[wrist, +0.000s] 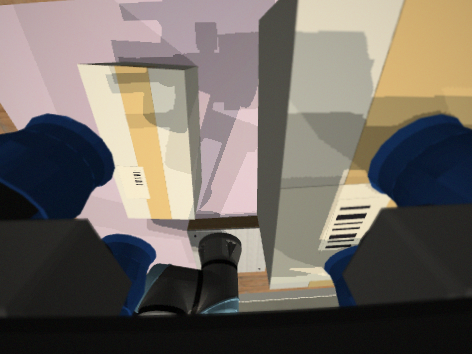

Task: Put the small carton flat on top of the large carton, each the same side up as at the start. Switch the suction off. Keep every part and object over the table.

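Frame: origin at the arm's base, x down, y right, z back, level; centimetres.
Where they show: end effector, tool point: (234, 209); arm's base, origin of the base link: (220, 246).
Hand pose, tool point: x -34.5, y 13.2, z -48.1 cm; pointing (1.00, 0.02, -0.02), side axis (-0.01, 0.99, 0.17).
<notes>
Each offset is from my tool point to the top centre of the thing. Level surfaces: height alone.
My gripper (241, 175) shows as blue suction cups at the left and right of the wrist view. The right cups are on the small carton @(dz +0.0, dx -1.6, dy +7.1 cm) (320, 150), which hangs close below them along the right side. It is cream with a yellow band and a barcode label; its right part runs out of view, and the cups hide some of it. The left cups hang beside it, touching no carton that I can see. The large carton @(dz +6.7, dx +24.4, dy -16.9 cm) (180, 150), cream with a yellow stripe and a small barcode label, is farther below, left of the held carton. A gap shows between them in this view.
The pink table top @(dx +39.9 cm) (45, 60) lies below, with dark arm shadows across it. The robot's black arm and base joint (220, 270) stand at the bottom middle, by a pale metal plate (252, 250). Wooden floor shows past the table's edges.
</notes>
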